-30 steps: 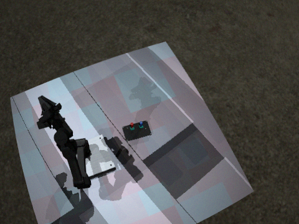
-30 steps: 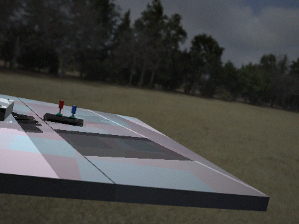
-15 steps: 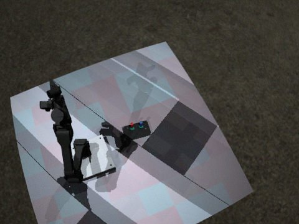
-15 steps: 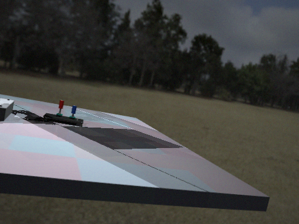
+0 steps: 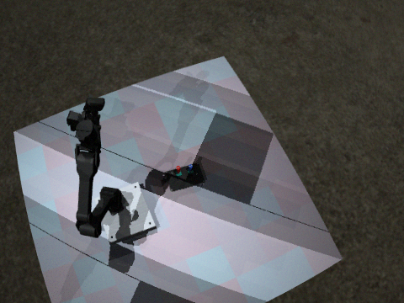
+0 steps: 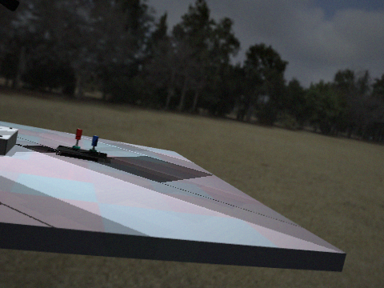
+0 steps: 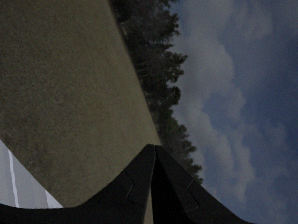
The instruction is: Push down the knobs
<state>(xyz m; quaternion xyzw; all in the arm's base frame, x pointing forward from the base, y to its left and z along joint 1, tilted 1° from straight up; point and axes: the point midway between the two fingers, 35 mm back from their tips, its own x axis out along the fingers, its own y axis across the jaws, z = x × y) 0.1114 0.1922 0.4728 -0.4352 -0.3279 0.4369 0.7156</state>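
Right now my gripper tip is 210 mm short of the red knob, 230 mm to the left of it and 460 mm above it. From my gripper tip the other things lie so: blue knob (260 mm ahead, 250 mm to the right, 470 mm below).
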